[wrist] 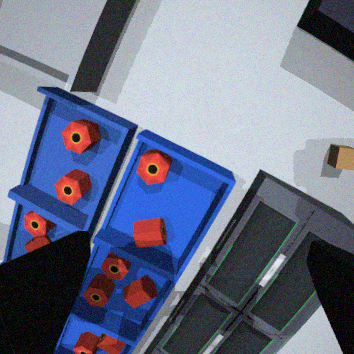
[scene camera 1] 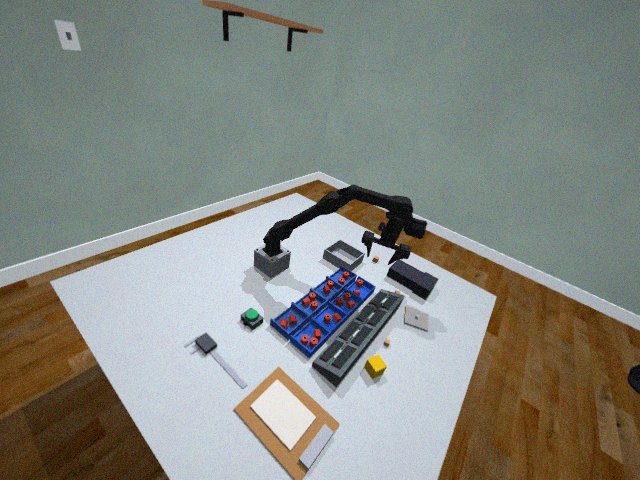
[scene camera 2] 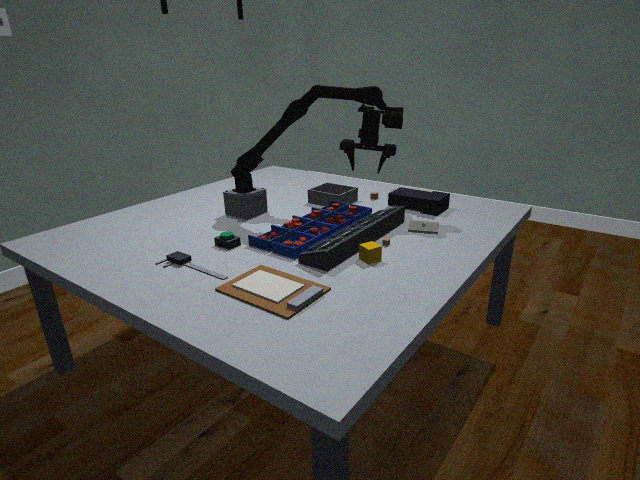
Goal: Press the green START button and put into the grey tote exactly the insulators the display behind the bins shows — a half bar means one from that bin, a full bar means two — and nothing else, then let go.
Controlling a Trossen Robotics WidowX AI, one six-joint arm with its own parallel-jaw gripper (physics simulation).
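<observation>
The green START button (scene camera 1: 251,314) (scene camera 2: 226,235) sits left of the bins. Two rows of blue bins (scene camera 1: 310,351) (scene camera 2: 289,252) (wrist: 165,205) hold red insulators; one insulator (wrist: 152,168) stands upright and another insulator (wrist: 150,232) lies on its side in the same bin. The grey tote (scene camera 1: 333,258) (scene camera 2: 325,196) (wrist: 105,45) is beyond the bins; no insulator shows in its visible part. The display (scene camera 1: 336,373) (scene camera 2: 356,235) (wrist: 255,250) shows short white bars on dark panels; some are hidden by a finger. My gripper (scene camera 1: 379,259) (scene camera 2: 366,171) (wrist: 201,248) is open and empty, high above the far end of bins and display.
A black box (scene camera 1: 412,279) (scene camera 2: 418,200) (wrist: 335,20) and a pale plate (scene camera 1: 416,318) (scene camera 2: 422,227) are on the right. A yellow cube (scene camera 1: 375,366) (scene camera 2: 370,252) and small wooden cubes lie near the display. A clipboard (scene camera 1: 242,408) (scene camera 2: 224,290) and caliper (scene camera 1: 206,343) (scene camera 2: 178,257) lie in front.
</observation>
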